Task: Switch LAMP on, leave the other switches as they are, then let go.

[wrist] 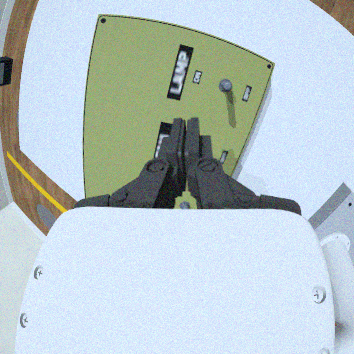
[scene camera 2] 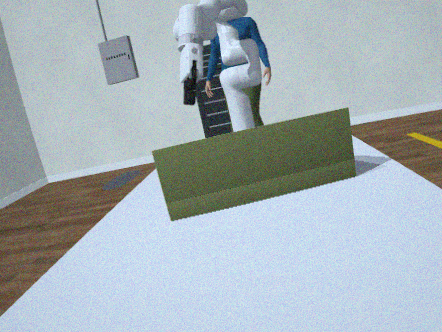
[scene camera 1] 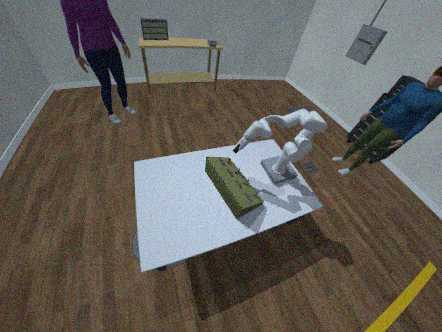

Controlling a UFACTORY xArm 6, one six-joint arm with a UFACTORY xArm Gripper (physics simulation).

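Frame: origin at the arm's base, x left, y ahead, z down, level; millimetres.
Where they show: gripper, fingertip midpoint: (wrist: 187,135) (scene camera 2: 189,104) (scene camera 1: 234,151); arm's base, link origin: (wrist: 329,249) (scene camera 1: 278,169).
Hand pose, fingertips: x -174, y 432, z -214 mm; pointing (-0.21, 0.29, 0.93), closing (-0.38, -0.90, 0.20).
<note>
Things, the pixels of their centre, and the offset from my fingertips. "*": a spot on its surface instead. Level surfaces: height alone.
- olive switch box, body centre: (wrist: 163,161) (scene camera 2: 253,165) (scene camera 1: 231,183) dz +202, dx +143, dy +62 mm
- white table, surface height: dz +268 mm
- LAMP label, body centre: (wrist: 179,72) dz +140, dx -37, dy +65 mm
- LAMP lever's round grey knob, body centre: (wrist: 227,85) dz +147, dx -41, dy -4 mm
- OFF label, surface spot: (wrist: 247,93) * dz +192, dx -43, dy -36 mm
The olive switch box (scene camera 1: 220,183) (scene camera 2: 260,162) (wrist: 120,100) stands on the white table (scene camera 1: 167,205) (scene camera 2: 250,280) (wrist: 307,115). In the wrist view, the LAMP label (wrist: 180,72) is near the box's end. The LAMP lever's round grey knob (wrist: 226,85) shows between the ON label (wrist: 197,77) and the OFF label (wrist: 247,93), slightly nearer OFF; its tilt is hard to tell from above. My gripper (scene camera 1: 236,149) (scene camera 2: 189,101) (wrist: 187,135) is shut and empty, above the box's far end and apart from the LAMP lever. My fingers partly hide the second label (wrist: 162,140) and its switch.
Several more levers stand in a row along the box, small in scene camera 1. The arm's base plate (scene camera 1: 286,176) is on the table beside the box. One person (scene camera 1: 97,35) stands behind the table, another (scene camera 1: 407,112) at the right. A wooden bench (scene camera 1: 180,43) is at the back.
</note>
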